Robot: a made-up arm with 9 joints. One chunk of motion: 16 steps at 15 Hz.
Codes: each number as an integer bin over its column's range. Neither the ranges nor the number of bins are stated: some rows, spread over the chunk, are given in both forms.
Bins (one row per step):
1: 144 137 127 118 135 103 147 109 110
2: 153 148 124 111 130 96 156 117 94
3: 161 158 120 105 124 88 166 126 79
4: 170 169 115 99 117 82 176 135 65
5: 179 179 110 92 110 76 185 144 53
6: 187 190 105 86 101 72 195 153 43
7: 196 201 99 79 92 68 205 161 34
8: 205 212 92 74 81 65 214 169 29
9: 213 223 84 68 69 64 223 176 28
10: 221 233 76 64 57 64 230 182 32
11: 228 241 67 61 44 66 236 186 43
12: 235 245 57 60 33 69 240 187 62
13: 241 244 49 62 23 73 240 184 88
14: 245 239 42 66 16 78 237 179 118
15: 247 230 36 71 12 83 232 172 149
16: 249 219 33 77 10 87 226 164 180
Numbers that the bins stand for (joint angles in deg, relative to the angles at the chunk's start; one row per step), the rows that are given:
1: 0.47 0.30 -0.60 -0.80 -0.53 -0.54 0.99 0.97 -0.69
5: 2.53 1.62 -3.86 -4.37 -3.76 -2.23 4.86 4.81 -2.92
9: 4.53 3.00 -8.86 -7.67 -9.07 -2.98 8.74 8.33 -3.90
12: 5.82 3.69 -14.05 -8.76 -13.73 -2.67 10.47 9.53 -2.57
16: 6.65 2.87 -18.66 -6.43 -16.71 -1.54 9.04 7.01 2.06
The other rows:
2: 1.00 0.64 -1.17 -1.76 -1.18 -0.98 1.91 1.85 -1.31
3: 1.47 0.96 -1.94 -2.59 -1.95 -1.48 2.93 2.84 -1.90
4: 2.00 1.30 -2.90 -3.41 -2.86 -1.85 3.95 3.82 -2.45
6: 3.00 1.96 -4.82 -5.20 -4.93 -2.48 5.88 5.80 -3.31
7: 3.53 2.31 -5.98 -6.16 -6.09 -2.73 6.90 6.68 -3.67
8: 4.06 2.65 -7.32 -6.84 -7.52 -2.92 7.82 7.56 -3.86
10: 5.00 3.31 -10.40 -8.22 -10.62 -2.98 9.45 8.98 -3.75
11: 5.41 3.56 -12.13 -8.63 -12.31 -2.86 10.06 9.42 -3.31
13: 6.18 3.65 -15.58 -8.49 -15.02 -2.42 10.47 9.20 -1.55
14: 6.41 3.50 -16.93 -7.94 -15.93 -2.11 10.16 8.65 -0.37
15: 6.53 3.22 -18.08 -7.25 -16.45 -1.79 9.65 7.89 0.84

